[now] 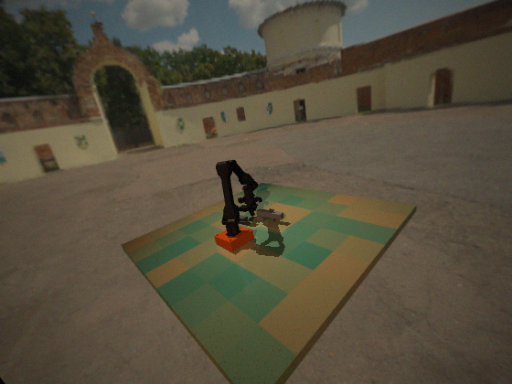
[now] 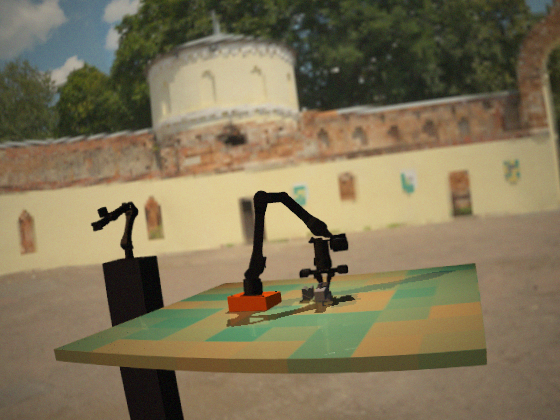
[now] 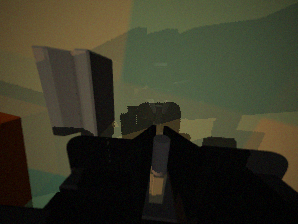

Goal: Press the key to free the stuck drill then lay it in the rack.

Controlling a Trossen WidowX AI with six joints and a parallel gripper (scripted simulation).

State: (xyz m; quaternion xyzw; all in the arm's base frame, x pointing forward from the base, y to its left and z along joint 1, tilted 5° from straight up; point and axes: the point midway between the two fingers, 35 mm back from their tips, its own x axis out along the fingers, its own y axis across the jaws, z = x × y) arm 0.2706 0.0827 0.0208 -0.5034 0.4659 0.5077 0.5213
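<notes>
Now: the drill 50 mm to the right of my gripper tip and 30 mm above it. Round my gripper tip: drill rack 80 mm behind, 30 mm to the left; then drill sleeve 130 mm to the right, 20 mm above; then key 160 mm to the right, 40 mm above.
</notes>
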